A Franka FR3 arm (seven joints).
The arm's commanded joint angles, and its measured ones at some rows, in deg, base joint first. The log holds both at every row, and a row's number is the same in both.
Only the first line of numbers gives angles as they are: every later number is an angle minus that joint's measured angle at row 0.
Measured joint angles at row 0: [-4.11 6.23 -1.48 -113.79 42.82 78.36 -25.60]
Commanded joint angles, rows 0 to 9: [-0.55 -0.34 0.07 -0.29 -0.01 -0.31 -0.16]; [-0.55 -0.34 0.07 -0.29 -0.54 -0.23 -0.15]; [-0.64 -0.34 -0.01 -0.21 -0.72 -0.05 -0.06]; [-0.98 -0.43 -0.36 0.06 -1.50 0.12 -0.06]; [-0.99 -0.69 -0.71 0.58 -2.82 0.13 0.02]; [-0.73 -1.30 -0.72 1.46 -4.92 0.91 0.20]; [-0.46 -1.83 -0.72 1.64 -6.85 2.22 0.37]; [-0.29 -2.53 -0.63 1.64 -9.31 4.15 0.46]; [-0.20 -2.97 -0.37 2.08 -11.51 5.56 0.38]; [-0.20 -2.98 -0.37 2.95 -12.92 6.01 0.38]
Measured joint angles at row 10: [-0.14 -1.02 -1.11 1.85 -8.05 3.11 0.02]
